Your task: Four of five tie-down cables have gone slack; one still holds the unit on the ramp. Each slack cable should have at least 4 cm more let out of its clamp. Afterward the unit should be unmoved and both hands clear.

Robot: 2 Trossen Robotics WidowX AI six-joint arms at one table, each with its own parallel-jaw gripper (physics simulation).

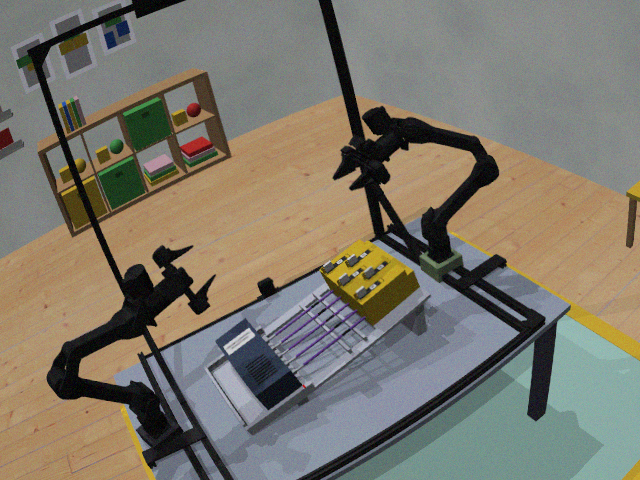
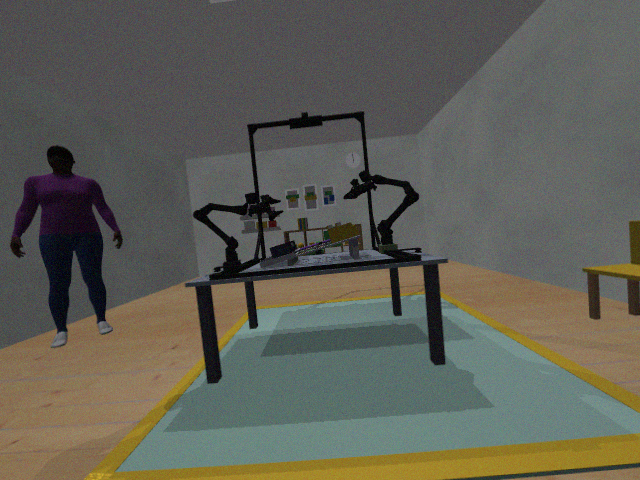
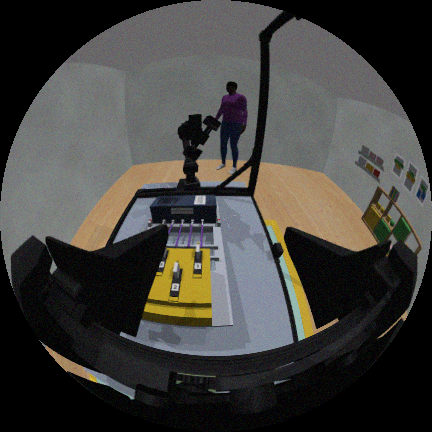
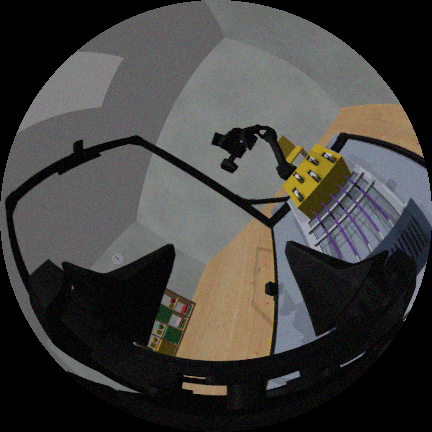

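Note:
The dark blue unit [image 1: 258,364] [image 3: 183,209] [image 4: 407,235] sits at the low end of the pale ramp [image 1: 385,329] [image 3: 222,300]. Purple cables [image 1: 330,345] [image 3: 190,236] [image 4: 352,217] run from it to the yellow clamp block [image 1: 390,299] [image 3: 187,285] [image 4: 325,192] at the high end. Several grey levers stand on the block, such as lever 2 [image 3: 176,272]. Which cables are slack I cannot tell. My left gripper [image 1: 343,177] [image 2: 349,195] [image 3: 228,232] is open and empty, high above the block's end. My right gripper [image 1: 202,262] [image 2: 279,206] [image 4: 231,249] is open and empty, high beyond the unit's end.
The table [image 1: 439,356] [image 2: 315,269] carries both arms and a black overhead frame [image 1: 338,56] [image 2: 253,175] [image 3: 261,100]. A small black block [image 1: 266,286] [image 3: 277,250] [image 4: 271,288] is at the table's far edge. A person [image 2: 64,211] [image 3: 233,112] stands beyond the right arm's end.

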